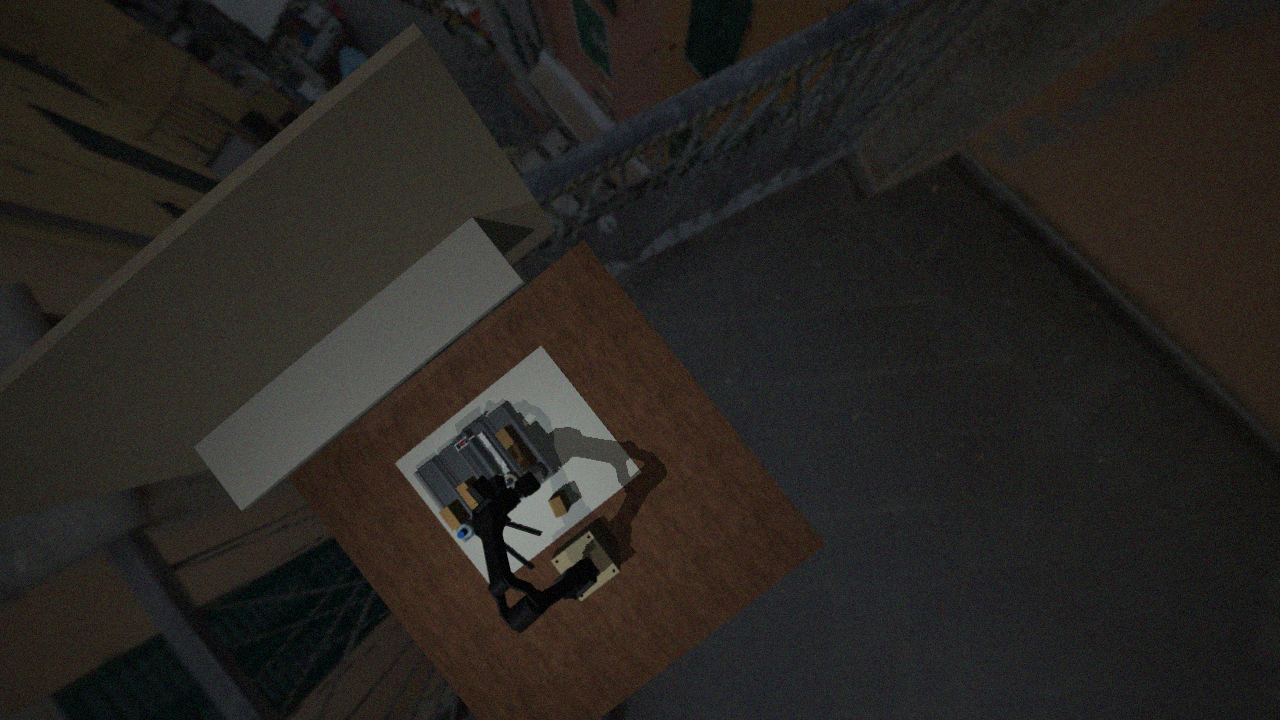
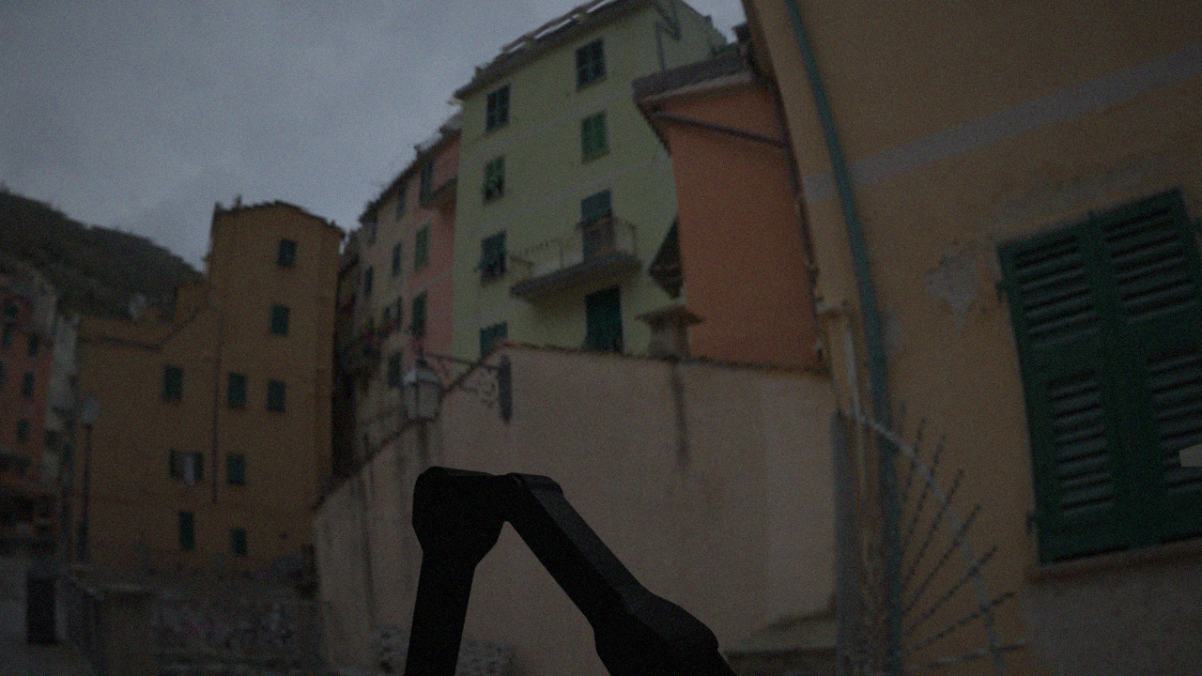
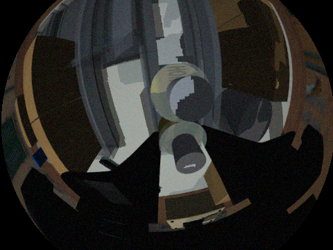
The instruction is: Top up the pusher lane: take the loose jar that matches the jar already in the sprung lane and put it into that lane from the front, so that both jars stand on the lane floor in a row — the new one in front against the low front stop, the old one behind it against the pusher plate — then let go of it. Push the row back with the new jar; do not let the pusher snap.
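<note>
My gripper tip is now 10 mm short of the grey cylinder and 80 mm to the left of it. Round my gripper tip: pusher plate (150 mm ahead, 30 mm to the left, 20 mm above); then tan box (120 mm behind, 80 mm to the right); then grey rack (140 mm ahead, 20 mm to the left, 10 mm below).
</note>
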